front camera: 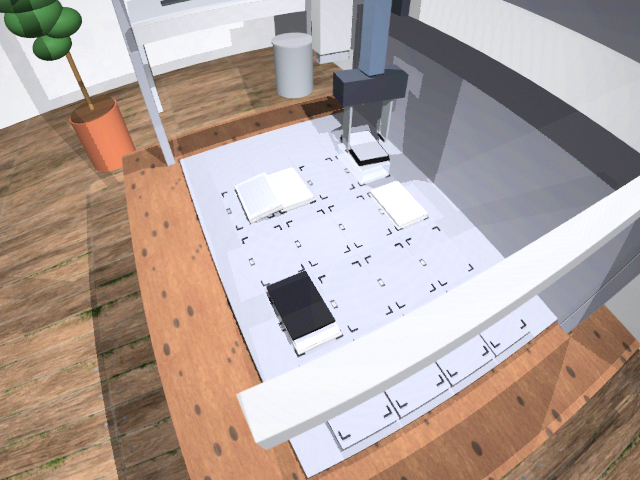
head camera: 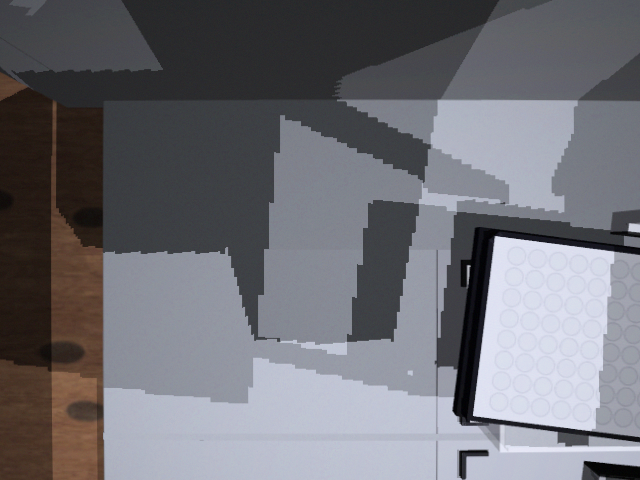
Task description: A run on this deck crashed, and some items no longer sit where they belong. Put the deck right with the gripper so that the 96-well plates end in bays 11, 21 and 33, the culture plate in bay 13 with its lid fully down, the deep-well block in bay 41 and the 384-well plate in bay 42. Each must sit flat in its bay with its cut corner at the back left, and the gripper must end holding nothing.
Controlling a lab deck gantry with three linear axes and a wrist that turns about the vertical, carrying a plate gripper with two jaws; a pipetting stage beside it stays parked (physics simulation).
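Where they show: gripper, fingertip midpoint: [front camera: 364,142]; robot's base, origin of the base link: [front camera: 223,194].
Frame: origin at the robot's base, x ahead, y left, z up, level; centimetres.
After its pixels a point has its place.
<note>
A 96-well plate [front camera: 368,148] @[y 37.7, x 6.6, z 5.6 cm] [head camera: 547,335] @[y 38.0, x 1.6, z 5.5 cm] with a black rim lies slightly turned on the pale deep-well block [front camera: 375,172] @[y 36.3, x 12.6, z 2.6 cm] [head camera: 532,439] @[y 32.9, x 1.6, z 4.2 cm] at bay 41. My gripper [front camera: 363,139] @[y 37.5, x 4.9, z 6.5 cm] is open, its jaws on either side of this plate, apart from it. A white plate [front camera: 399,203] @[y 36.2, x 23.5, z 1.4 cm], probably the 384-well plate, lies at bay 42; its wells are too fine to see. At bay 11 a white plate [front camera: 257,196] @[y 7.1, x 7.1, z 2.1 cm] looks tilted, its edge over the white plate [front camera: 294,187] @[y 16.4, x 7.6, z 1.4 cm] in bay 21. At bay 13 a black lid [front camera: 302,304] @[y 4.6, x 37.5, z 1.9 cm] covers the pale culture plate [front camera: 319,338] @[y 4.5, x 44.9, z 1.4 cm]; its seating is unclear.
A white beam [front camera: 439,320] @[y 4.5, x 62.0, z 40.0 cm] crosses the front camera's view and hides part of the deck. A grey wall panel [front camera: 465,129] @[y 50.0, x 24.8, z 19.7 cm] borders the back. A grey bin [front camera: 293,67] and a potted plant [front camera: 105,136] stand beyond the wooden table edge [front camera: 170,310] @[y -19.6, x 26.0, z -1.0 cm].
</note>
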